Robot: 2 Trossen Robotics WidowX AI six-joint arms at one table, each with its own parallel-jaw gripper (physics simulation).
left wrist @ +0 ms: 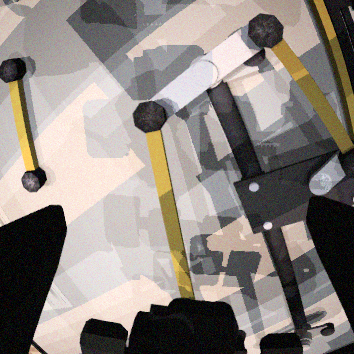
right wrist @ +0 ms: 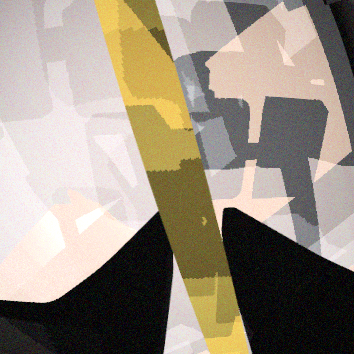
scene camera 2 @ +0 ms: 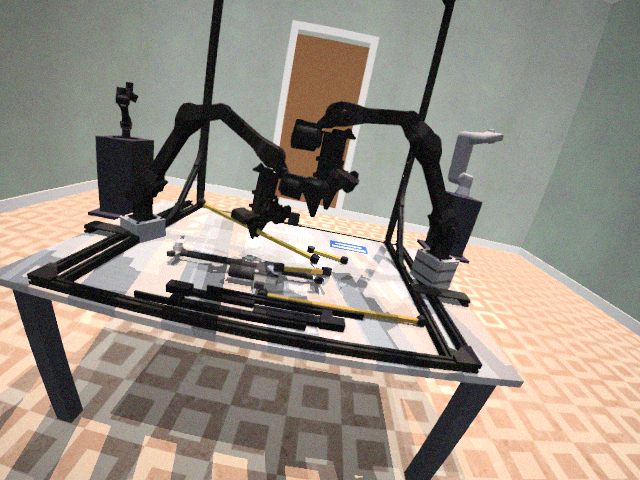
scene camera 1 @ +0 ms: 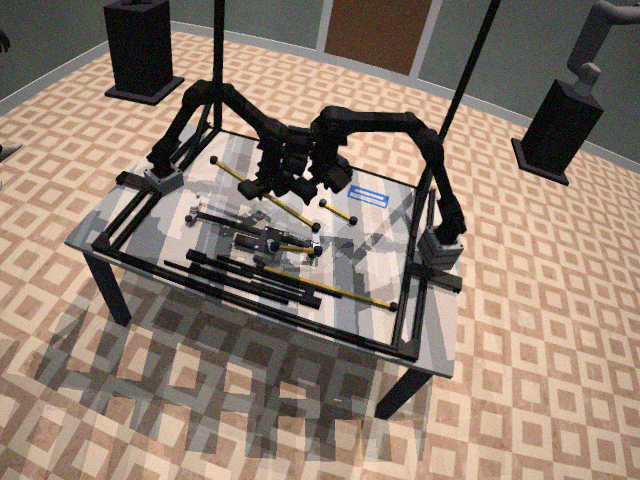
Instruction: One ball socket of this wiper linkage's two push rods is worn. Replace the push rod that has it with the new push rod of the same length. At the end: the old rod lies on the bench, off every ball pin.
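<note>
The linkage [scene camera 1: 222, 220] [scene camera 2: 206, 255] lies mid-bench; its white crank [left wrist: 192, 85] shows in the left wrist view. A short yellow push rod [scene camera 1: 296, 249] [scene camera 2: 302, 269] [left wrist: 312, 95] runs from the motor to one crank end. A long push rod [scene camera 1: 292, 211] [scene camera 2: 286, 243] [left wrist: 167, 200] [right wrist: 175, 165] has one ball end at the other crank end; seating is unclear. Its far end is away from the left crank. My right gripper [scene camera 2: 254, 232] [right wrist: 196, 220] is shut on it. My left gripper [scene camera 2: 320, 207] [left wrist: 187, 215] is open above the crank. Socket wear is not discernible.
A loose short rod [scene camera 1: 337, 211] [scene camera 2: 327, 254] [left wrist: 24, 125] lies beside the linkage. A loose long rod [scene camera 1: 330, 288] [scene camera 2: 341, 308] lies in front, near black bars [scene camera 1: 232, 281]. A blue outline [scene camera 1: 368, 203] [scene camera 2: 348, 251] is at back right. The dark frame [scene camera 1: 258, 312] borders the bench.
</note>
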